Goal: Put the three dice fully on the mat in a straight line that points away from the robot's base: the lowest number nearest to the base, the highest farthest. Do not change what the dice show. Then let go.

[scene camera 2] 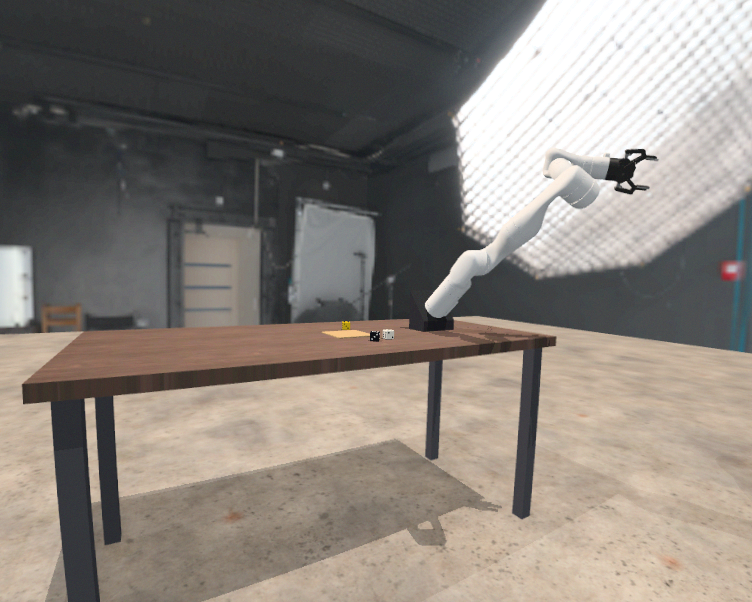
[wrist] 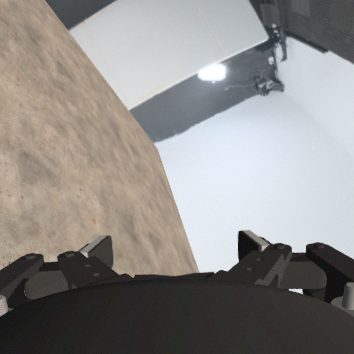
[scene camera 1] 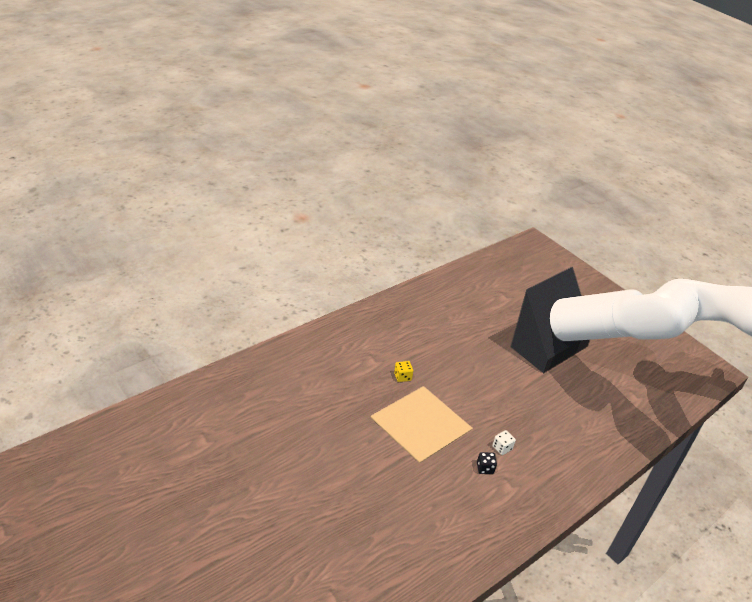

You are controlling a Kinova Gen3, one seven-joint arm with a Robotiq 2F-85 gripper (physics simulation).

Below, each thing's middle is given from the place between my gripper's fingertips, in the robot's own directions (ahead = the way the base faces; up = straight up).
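Scene:
Tan mat (scene camera 1: 420, 423): 580 mm below my hand, 520 mm to the right of it and 880 mm ahead of it.

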